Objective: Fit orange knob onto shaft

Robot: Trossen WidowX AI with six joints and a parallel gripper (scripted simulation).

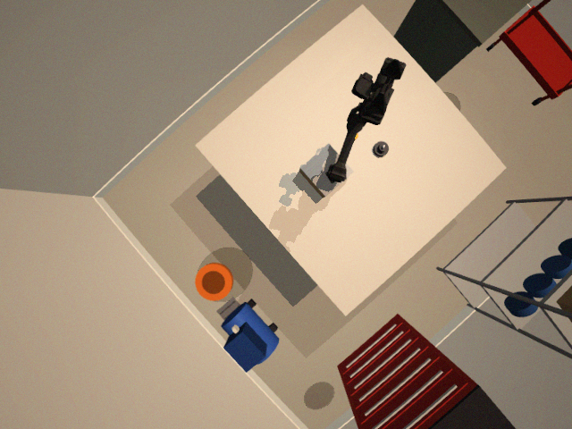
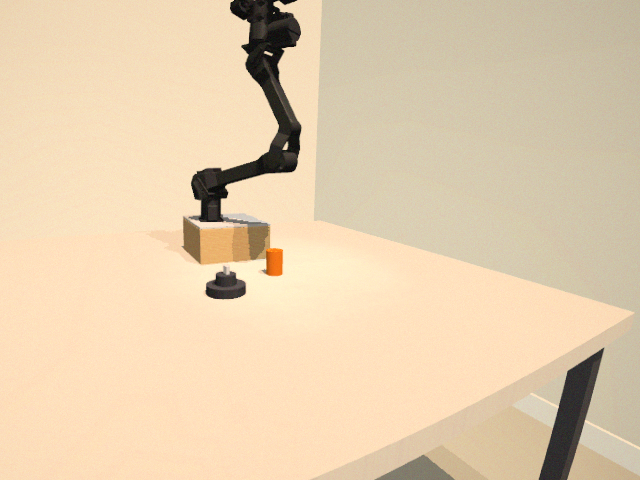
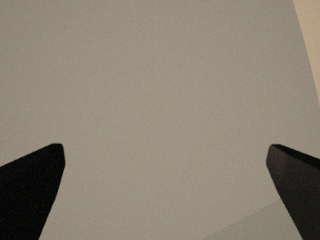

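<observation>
Now: the orange knob 720 mm below my gripper tip, 130 mm ahead of it and 10 mm to the left of it. Also, from my gripper tip: black round pedestal (730 mm below, 240 mm ahead, 130 mm to the right).
</observation>
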